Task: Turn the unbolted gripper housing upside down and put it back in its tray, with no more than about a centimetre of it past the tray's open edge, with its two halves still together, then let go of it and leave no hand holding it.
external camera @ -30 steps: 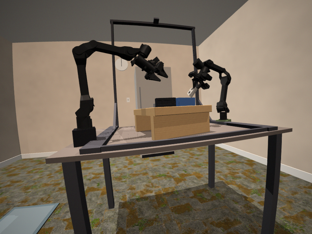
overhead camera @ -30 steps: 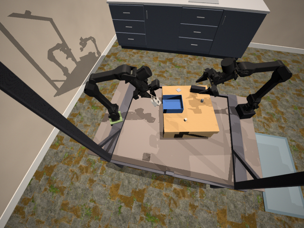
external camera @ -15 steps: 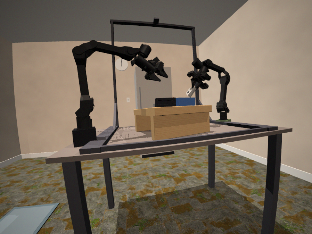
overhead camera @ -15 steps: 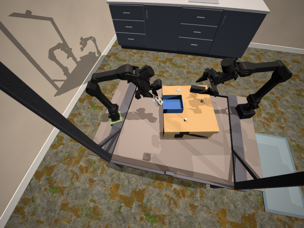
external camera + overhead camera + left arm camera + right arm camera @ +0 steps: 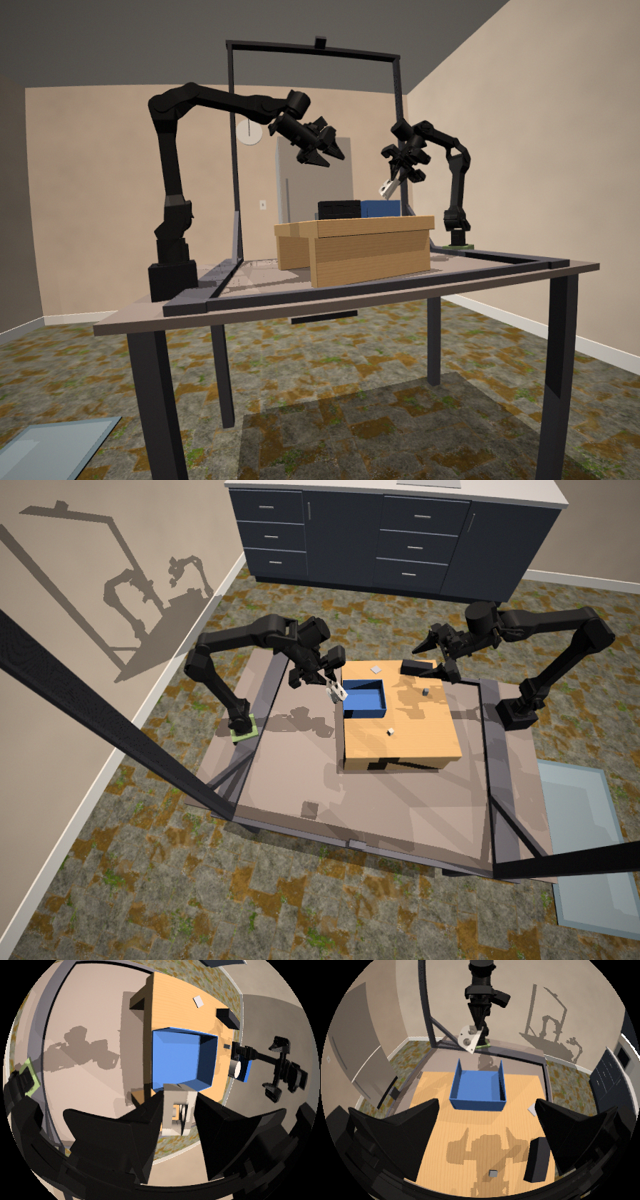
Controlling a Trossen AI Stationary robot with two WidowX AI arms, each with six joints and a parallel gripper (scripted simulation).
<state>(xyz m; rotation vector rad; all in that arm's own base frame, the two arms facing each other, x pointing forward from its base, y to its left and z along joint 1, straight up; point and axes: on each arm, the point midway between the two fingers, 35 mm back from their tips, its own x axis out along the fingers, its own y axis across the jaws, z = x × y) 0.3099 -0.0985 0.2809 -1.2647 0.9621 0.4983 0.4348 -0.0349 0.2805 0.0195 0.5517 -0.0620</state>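
Right now my left hand is 50 mm above the white gripper housing, 20 mm to the left of it and 20 mm past it. Also, from my left hand: wooden block: 240 mm to the right, 210 mm below; blue tray: 150 mm to the right, 140 mm below, 10 mm behind; flat grey plate: 190 mm to the right, 150 mm below, 150 mm ahead.
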